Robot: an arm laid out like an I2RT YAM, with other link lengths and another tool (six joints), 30 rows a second.
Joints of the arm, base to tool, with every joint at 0 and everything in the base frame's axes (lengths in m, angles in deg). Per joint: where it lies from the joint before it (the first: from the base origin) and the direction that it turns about. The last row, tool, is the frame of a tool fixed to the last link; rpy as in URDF.
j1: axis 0 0 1 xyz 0.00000 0.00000 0.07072
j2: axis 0 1 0 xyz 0.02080 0.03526 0.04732
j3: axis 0 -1 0 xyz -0.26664 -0.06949 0.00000
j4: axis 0 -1 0 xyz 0.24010 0.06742 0.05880
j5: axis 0 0 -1 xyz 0.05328 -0.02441 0.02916
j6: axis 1 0 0 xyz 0.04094 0.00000 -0.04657
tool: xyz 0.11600 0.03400 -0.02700 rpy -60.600 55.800 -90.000
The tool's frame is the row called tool.
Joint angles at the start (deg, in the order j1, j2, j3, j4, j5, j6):
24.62, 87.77, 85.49, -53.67, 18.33, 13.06
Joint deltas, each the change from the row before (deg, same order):
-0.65, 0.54, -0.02, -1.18, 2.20, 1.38
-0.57, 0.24, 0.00, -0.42, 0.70, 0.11
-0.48, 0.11, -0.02, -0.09, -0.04, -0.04
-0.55, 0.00, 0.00, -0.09, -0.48, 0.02
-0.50, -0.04, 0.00, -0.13, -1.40, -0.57
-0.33, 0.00, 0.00, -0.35, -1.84, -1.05
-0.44, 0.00, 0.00, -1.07, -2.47, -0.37
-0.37, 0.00, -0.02, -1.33, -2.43, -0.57
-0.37, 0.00, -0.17, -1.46, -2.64, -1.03
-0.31, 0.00, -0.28, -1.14, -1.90, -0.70
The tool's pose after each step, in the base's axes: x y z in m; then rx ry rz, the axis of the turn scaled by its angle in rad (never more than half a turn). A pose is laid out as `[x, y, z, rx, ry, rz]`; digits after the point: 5 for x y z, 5 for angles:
[0.31482, 0.12999, 0.23164, -0.58311, 2.13982, -0.99284]
[0.31590, 0.12466, 0.22992, -0.57484, 2.14896, -1.01661]
[0.31674, 0.12204, 0.22904, -0.57028, 2.15545, -1.02187]
[0.31718, 0.12016, 0.22878, -0.56431, 2.16422, -1.01747]
[0.31617, 0.12062, 0.22832, -0.57715, 2.17273, -0.99548]
[0.31348, 0.12270, 0.22722, -0.60865, 2.18045, -0.96557]
[0.30831, 0.12527, 0.22544, -0.63644, 2.20671, -0.92386]
[0.30189, 0.12768, 0.22351, -0.67162, 2.23329, -0.88314]
[0.29408, 0.13009, 0.22092, -0.71923, 2.25925, -0.83871]
[0.28778, 0.13136, 0.21846, -0.75364, 2.28152, -0.80655]

